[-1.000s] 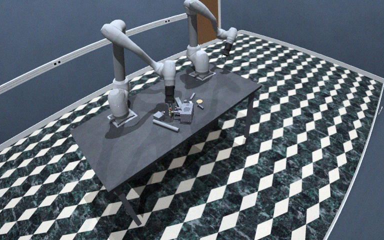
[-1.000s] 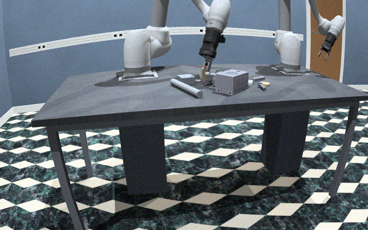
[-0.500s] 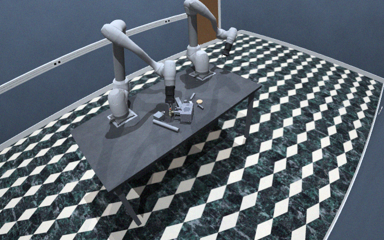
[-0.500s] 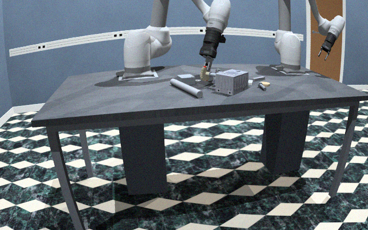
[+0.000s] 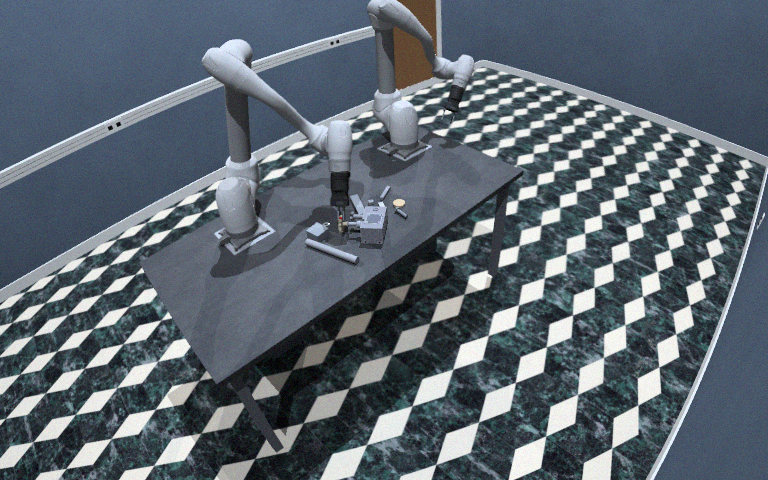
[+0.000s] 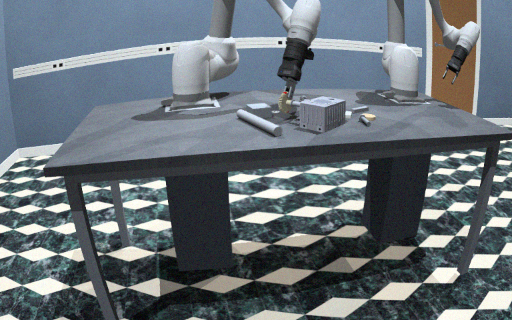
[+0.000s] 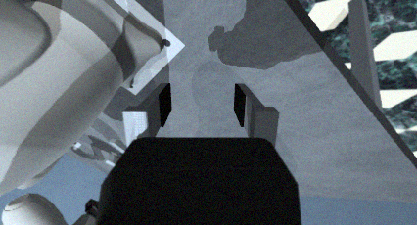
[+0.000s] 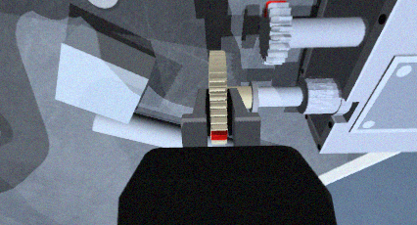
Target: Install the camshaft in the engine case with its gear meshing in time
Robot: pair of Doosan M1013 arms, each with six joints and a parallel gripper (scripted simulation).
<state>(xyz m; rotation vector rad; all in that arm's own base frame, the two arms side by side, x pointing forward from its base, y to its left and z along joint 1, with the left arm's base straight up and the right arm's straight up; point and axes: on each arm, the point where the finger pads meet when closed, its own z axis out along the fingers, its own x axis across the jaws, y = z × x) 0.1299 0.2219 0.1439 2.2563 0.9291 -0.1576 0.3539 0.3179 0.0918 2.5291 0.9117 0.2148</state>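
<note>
My right gripper is now 50 mm to the right of the small crank gear and 30 mm above it. Also, from my right hand: grey block 90 mm to the right, 70 mm below, 70 mm behind; washer 100 mm behind, 90 mm below, 20 mm to the right; small pin 260 mm to the left, 80 mm below, 80 mm ahead.
</note>
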